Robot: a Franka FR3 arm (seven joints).
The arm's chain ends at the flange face. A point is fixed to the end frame.
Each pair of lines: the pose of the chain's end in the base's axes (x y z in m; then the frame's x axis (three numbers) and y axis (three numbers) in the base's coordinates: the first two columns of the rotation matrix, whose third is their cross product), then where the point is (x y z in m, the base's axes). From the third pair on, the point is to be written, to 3 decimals.
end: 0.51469, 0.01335, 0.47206, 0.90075, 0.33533, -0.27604, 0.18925, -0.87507, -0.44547
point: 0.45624 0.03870 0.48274
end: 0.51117, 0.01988, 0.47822, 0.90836, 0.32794, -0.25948, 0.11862, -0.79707, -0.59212
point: 0.45482 0.04618 0.49570
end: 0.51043, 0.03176, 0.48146, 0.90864, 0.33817, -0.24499, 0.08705, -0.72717, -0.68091
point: 0.455 0.057 0.503
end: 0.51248, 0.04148, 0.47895, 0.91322, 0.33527, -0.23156, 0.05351, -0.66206, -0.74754
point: 0.458 0.066 0.504
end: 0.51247, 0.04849, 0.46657, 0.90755, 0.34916, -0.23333, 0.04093, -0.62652, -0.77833
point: 0.459 0.072 0.494
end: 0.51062, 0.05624, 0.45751, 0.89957, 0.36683, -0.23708, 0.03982, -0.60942, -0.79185
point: 0.457 0.078 0.486
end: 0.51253, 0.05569, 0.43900, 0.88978, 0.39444, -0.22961, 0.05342, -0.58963, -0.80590
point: 0.458 0.075 0.468
